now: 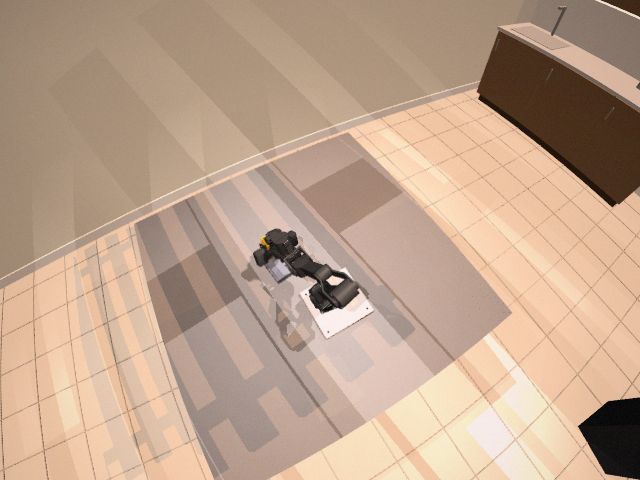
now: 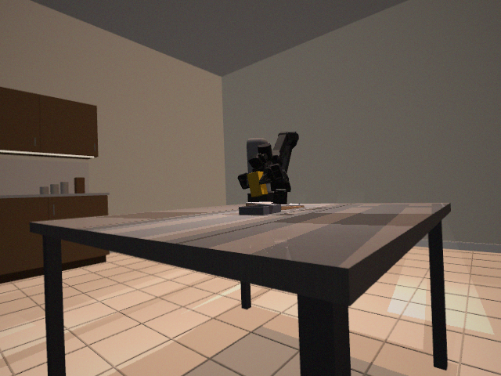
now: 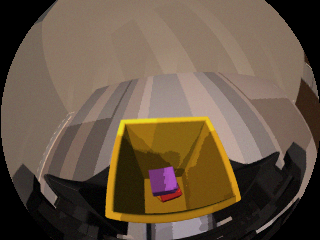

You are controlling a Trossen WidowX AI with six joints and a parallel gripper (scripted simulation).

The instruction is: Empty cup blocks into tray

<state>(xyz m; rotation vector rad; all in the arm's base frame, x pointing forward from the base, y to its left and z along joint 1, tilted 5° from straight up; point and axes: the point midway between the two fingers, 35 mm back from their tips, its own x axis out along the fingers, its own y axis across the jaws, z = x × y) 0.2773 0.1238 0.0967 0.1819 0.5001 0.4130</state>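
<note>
My gripper tip is 30 mm past the red block, 10 mm to the left of it and 10 mm above it. From my gripper tip the other things lie so: orange block (30 mm below, 30 mm behind); then purple block (30 mm behind, 10 mm to the right); then yellow square cup (30 mm behind, 20 mm below, 10 mm to the right).
</note>
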